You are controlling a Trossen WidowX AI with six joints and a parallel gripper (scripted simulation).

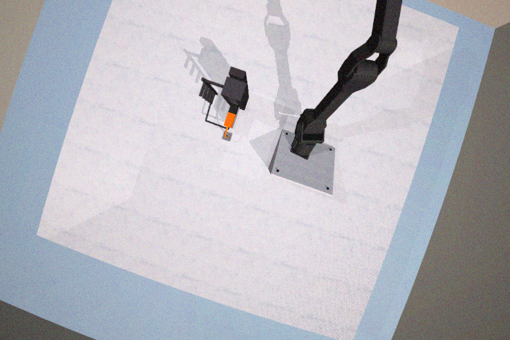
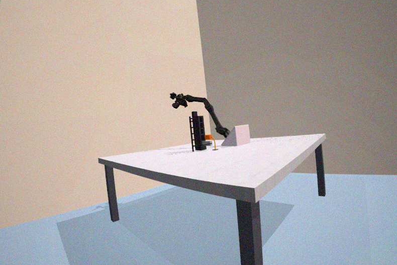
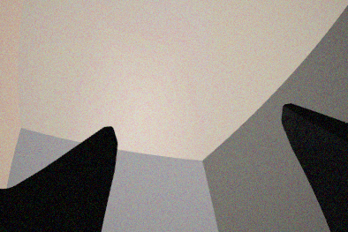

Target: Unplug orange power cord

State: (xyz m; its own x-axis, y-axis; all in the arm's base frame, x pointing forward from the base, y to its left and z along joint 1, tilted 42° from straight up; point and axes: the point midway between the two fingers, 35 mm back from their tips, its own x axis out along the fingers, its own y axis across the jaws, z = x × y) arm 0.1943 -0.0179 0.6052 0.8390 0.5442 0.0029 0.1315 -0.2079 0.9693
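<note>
Now: the orange plug 41 cm to the left of my gripper tip and 38 cm below it.
</note>
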